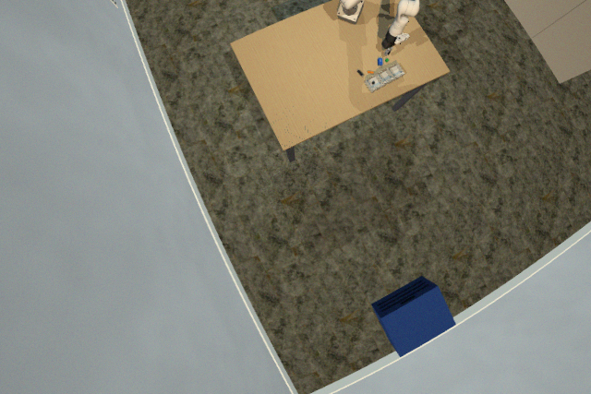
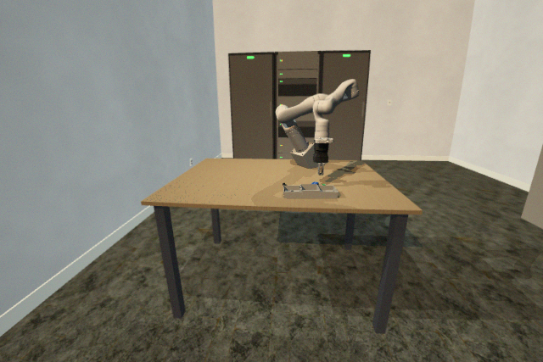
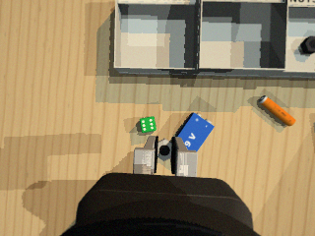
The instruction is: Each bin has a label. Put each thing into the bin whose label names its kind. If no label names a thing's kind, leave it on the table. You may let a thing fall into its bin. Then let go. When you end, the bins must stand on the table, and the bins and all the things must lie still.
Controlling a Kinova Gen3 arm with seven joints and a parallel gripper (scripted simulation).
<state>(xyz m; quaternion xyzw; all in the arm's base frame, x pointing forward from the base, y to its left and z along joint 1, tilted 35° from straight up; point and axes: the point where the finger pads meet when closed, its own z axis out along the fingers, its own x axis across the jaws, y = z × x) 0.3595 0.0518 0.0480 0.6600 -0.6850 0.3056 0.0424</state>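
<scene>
Right now the black part is 170 mm to the right of my hand, 90 mm ahead of it and 70 mm below it. Round my hand: blue 9V battery (70 mm below, 40 mm to the right, 10 mm ahead); orange battery (130 mm to the right, 80 mm below, 20 mm ahead); green die (70 mm below, 20 mm to the left, 20 mm ahead).
</scene>
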